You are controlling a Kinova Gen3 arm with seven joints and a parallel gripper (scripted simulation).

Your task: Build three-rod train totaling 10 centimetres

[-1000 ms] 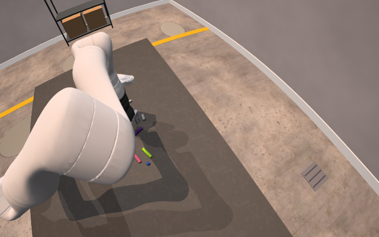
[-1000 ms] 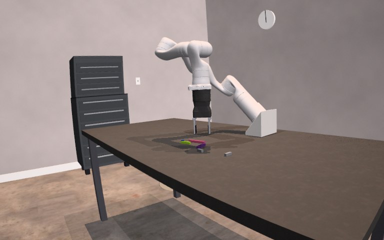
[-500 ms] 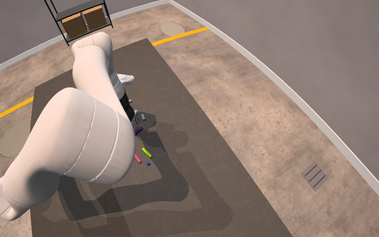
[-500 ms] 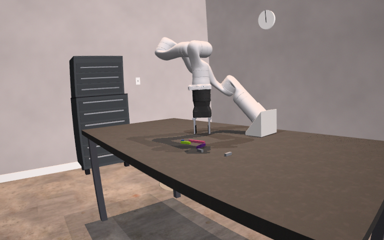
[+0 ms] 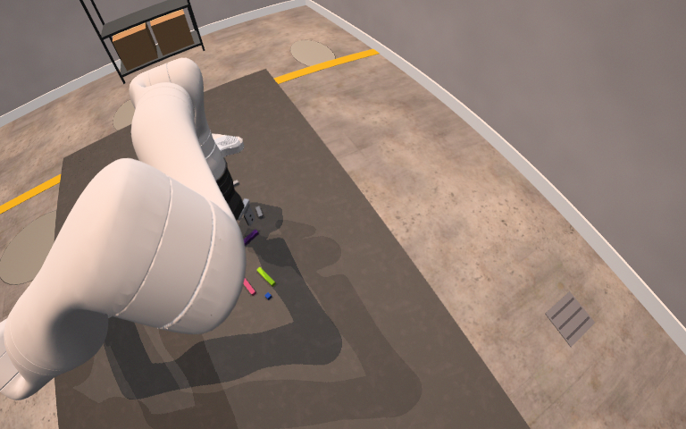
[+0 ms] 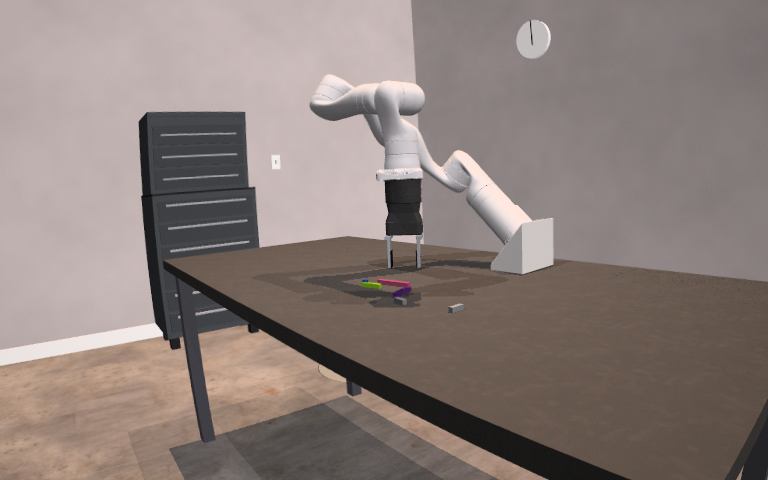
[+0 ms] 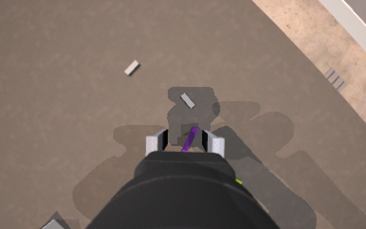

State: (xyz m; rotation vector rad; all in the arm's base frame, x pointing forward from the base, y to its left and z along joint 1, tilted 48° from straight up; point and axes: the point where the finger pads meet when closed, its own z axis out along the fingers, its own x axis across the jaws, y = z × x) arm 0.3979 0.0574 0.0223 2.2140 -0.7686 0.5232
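Now: the blue rod 17 cm to the right of my hand and 7 cm below it. Round my hand: lime rod (1 cm ahead, 12 cm to the right, 7 cm below); then purple rod (2 cm to the right, 7 cm below); then pink rod (4 cm behind, 11 cm to the right, 7 cm below).
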